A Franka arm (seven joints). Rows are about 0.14 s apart.
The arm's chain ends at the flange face. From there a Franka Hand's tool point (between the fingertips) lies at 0.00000 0.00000 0.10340 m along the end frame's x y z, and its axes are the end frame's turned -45 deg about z.
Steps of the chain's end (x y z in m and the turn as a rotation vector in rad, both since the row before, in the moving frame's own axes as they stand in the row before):
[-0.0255 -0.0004 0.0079 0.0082 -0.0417 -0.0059]
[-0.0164 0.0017 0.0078 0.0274 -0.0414 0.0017]
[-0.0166 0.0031 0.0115 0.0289 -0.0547 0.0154]
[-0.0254 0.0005 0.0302 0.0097 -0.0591 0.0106]
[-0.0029 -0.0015 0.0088 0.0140 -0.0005 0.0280]
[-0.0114 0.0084 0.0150 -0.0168 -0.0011 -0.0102]
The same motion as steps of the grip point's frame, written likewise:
[-0.0202 -0.0220 0.0078 0.0353 -0.0237 -0.0059]
[-0.0138 -0.0154 0.0077 0.0486 -0.0099 0.0017]
[-0.0158 -0.0157 0.0113 0.0591 -0.0182 0.0154]
[-0.0219 -0.0227 0.0300 0.0486 -0.0349 0.0106]
[0.0000 -0.0042 0.0088 0.0103 0.0095 0.0280]
[-0.0153 -0.0010 0.0150 -0.0111 -0.0127 -0.0102]

